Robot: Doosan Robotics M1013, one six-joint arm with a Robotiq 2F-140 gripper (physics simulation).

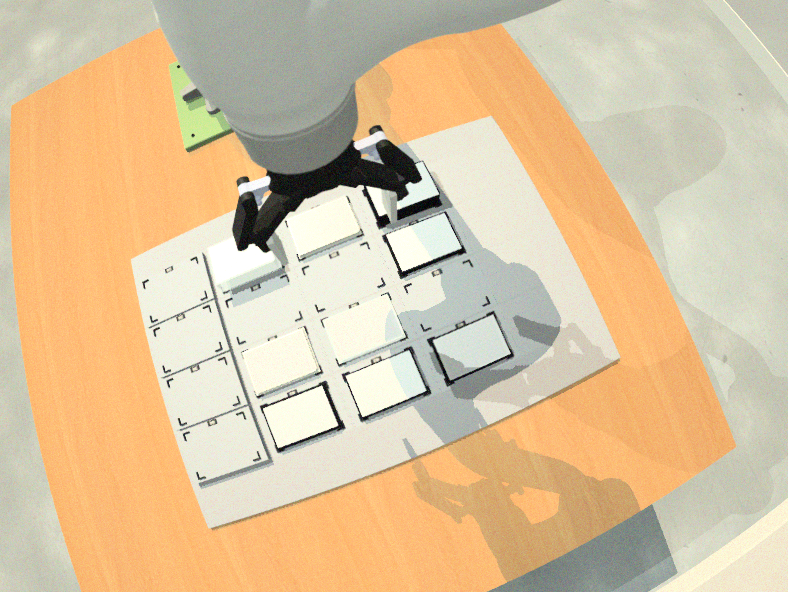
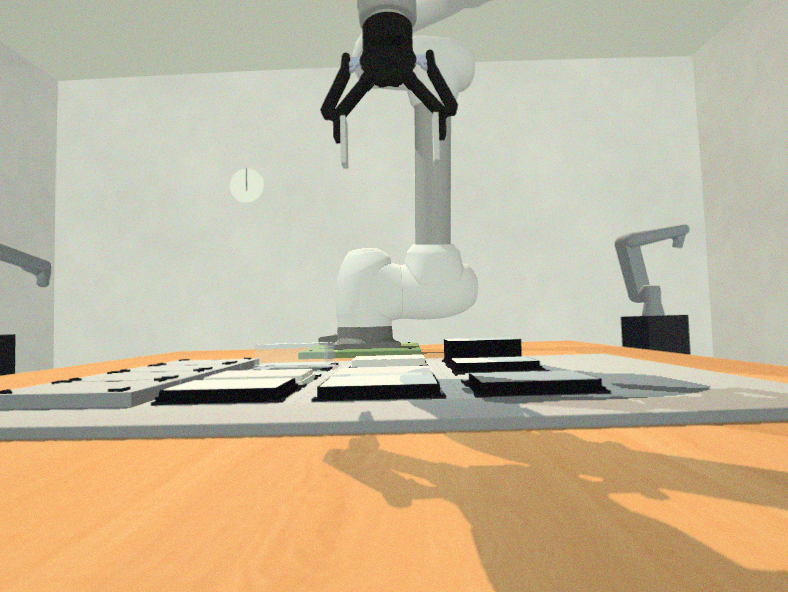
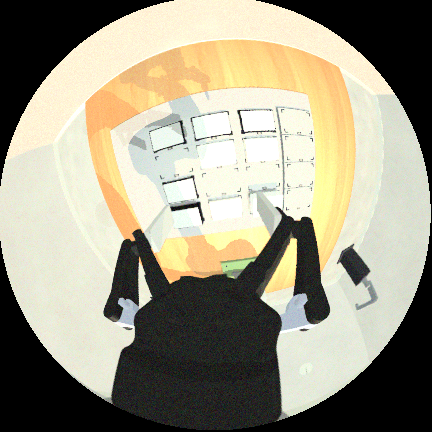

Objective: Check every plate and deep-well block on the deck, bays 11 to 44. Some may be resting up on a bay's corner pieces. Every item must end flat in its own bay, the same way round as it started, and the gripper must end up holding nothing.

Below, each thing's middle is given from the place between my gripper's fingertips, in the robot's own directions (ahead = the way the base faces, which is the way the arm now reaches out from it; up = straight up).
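There's a tall black-sided block (image 1: 424,195) that's 170 mm to the left of my hand, 130 mm behind it and 290 mm below it. The tall white block (image 1: 231,268) is also 290 mm below my hand, but that one's 160 mm to the right of it and 180 mm behind it. And then the black-edged plate (image 1: 413,247): my hand is 30 mm past it, 150 mm to the right of it and 300 mm above it.
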